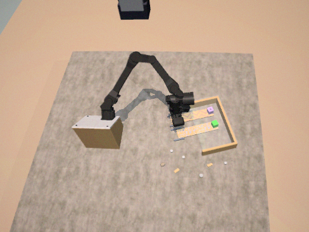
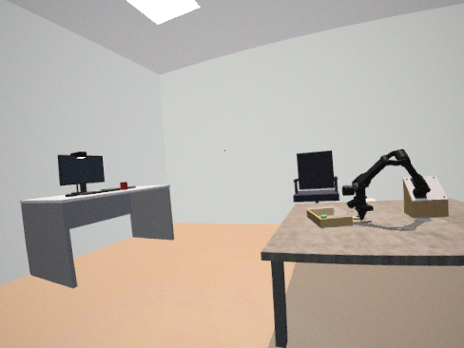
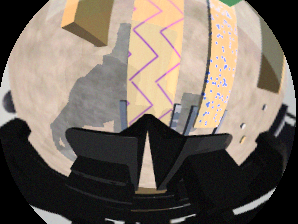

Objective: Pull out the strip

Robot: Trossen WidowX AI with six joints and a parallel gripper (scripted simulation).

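Now: the purple cube 200 mm ahead of my gripper tip, 60 mm to the left of it and 10 mm above it.
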